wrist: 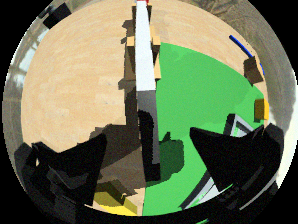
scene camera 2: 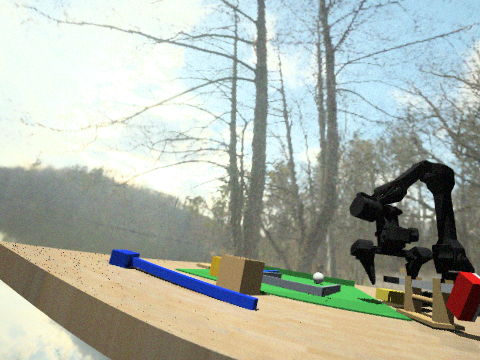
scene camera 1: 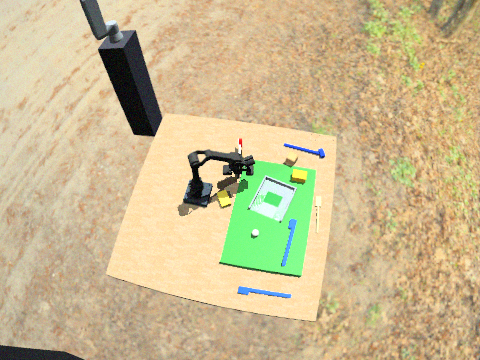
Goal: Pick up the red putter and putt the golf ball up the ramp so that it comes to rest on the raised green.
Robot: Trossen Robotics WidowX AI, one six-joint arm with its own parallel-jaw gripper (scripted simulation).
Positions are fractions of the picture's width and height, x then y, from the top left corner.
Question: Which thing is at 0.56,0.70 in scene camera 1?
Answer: A green mat.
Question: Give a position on a brown block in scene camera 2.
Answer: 0.51,0.77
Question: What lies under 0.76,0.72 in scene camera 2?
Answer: The gripper.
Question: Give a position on a green mat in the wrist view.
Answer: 0.66,0.40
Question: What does the gripper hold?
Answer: Nothing.
